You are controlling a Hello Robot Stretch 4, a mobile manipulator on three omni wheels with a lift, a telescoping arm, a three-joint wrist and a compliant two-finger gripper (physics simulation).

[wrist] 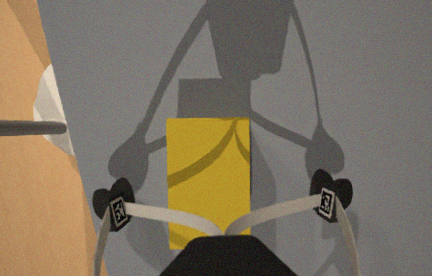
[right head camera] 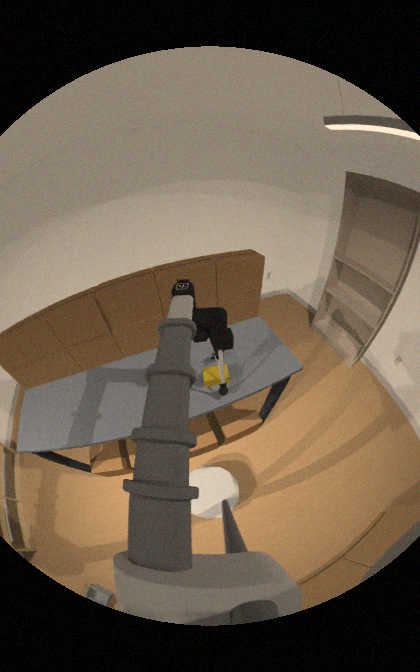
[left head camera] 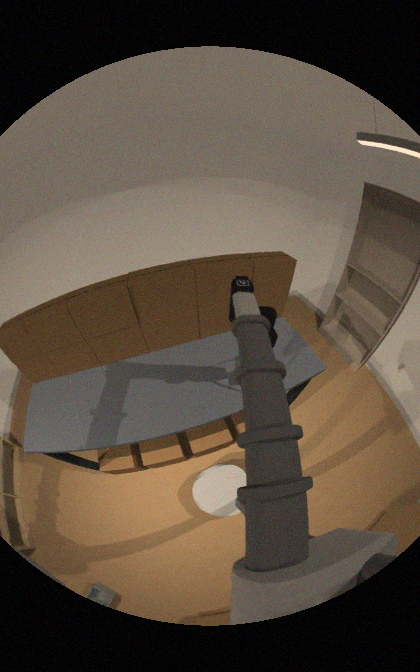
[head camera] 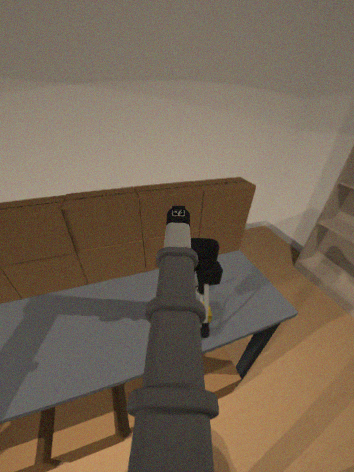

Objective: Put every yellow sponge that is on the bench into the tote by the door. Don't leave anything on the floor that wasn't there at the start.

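Note:
A yellow sponge [head camera: 209, 315] [right head camera: 212, 376] [wrist: 209, 160] lies on the blue-grey bench [head camera: 95, 345] [left head camera: 175, 415] [right head camera: 45, 420] [wrist: 385, 100], towards its right end. My gripper [wrist: 221, 191] is open above the sponge, with a fingertip on either side of it in the wrist view and bench surface showing between each fingertip and the sponge. The fingers' shadows fall across the sponge and the bench. In the left head camera view my arm hides the sponge. I cannot make out a tote by the door for certain.
A wooden cabinet row [head camera: 105, 220] [left head camera: 165, 300] [right head camera: 125, 310] stands behind the bench. An open shelf unit [left head camera: 352, 240] [right head camera: 337, 230] stands at the right wall. A white round object [left head camera: 217, 490] [right head camera: 215, 492] is on the floor before the bench. A small grey box [left head camera: 102, 595] [right head camera: 100, 594] is at lower left.

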